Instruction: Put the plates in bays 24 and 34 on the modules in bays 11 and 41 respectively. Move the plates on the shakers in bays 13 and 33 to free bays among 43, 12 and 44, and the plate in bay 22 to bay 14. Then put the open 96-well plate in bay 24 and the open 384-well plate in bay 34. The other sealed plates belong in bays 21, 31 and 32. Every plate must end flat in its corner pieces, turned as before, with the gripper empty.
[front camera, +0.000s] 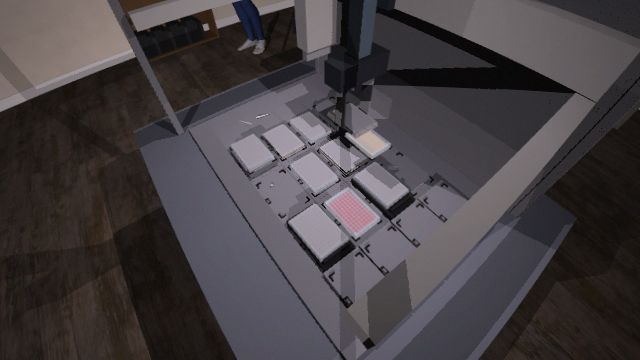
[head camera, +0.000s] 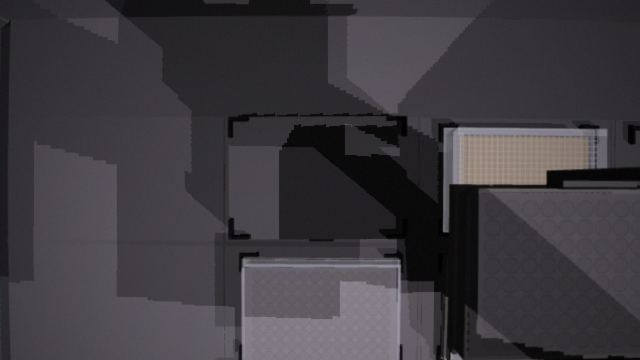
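Seen in the pictures: gripper, fingertip midpoint: (front camera: 352, 118) (head camera: 580, 270); robot's base, origin of the base link: (front camera: 232, 152).
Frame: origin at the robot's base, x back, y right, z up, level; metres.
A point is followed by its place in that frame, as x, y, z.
Observation:
My gripper (front camera: 356, 119) {-0.194, -0.319, 0.095} (head camera: 557, 265) {-0.194, -0.319, 0.095} is shut on a sealed plate (front camera: 361, 122) {-0.229, -0.323, 0.102} (head camera: 540, 235) {-0.168, -0.338, 0.102}, held level above the deck near bay 42 and right of the bay 41 module (head camera: 232, 228) {0.003, -0.327, 0.021} in the head view. A jaw hides part of it. Sealed plates stand at bays 11 (front camera: 252, 151) {-0.070, -0.043, 0.033}, 21 (front camera: 283, 140) {-0.071, -0.149, 0.014}, 31 (front camera: 307, 125) {-0.060, -0.250, 0.014} (head camera: 320, 310) {-0.064, -0.262, 0.014}, 22 (front camera: 314, 172) {-0.235, -0.148, 0.014} and 32 (front camera: 336, 151) {-0.211, -0.249, 0.015}. Others are on the shakers in bays 13 (front camera: 319, 231) {-0.399, -0.041, 0.037} and 33 (front camera: 380, 184) {-0.389, -0.251, 0.037}. The pink open plate (front camera: 352, 211) {-0.396, -0.149, 0.013} is in bay 23, the yellow open plate (front camera: 372, 142) {-0.249, -0.364, 0.013} (head camera: 520, 157) {-0.219, -0.382, 0.015} in bay 42.
Two small light objects (front camera: 262, 116) {0.090, -0.161, 0.002} (front camera: 245, 121) {0.098, -0.098, 0.004} lie left of the plates. Black corner pieces (front camera: 331, 276) {-0.493, -0.002, 0.014} mark bays at the near end. A pale beam (front camera: 465, 215) {-0.614, -0.047, 0.400} crosses the near right, and an upright post (front camera: 150, 75) {0.207, 0.105, 0.222} stands at the left edge.

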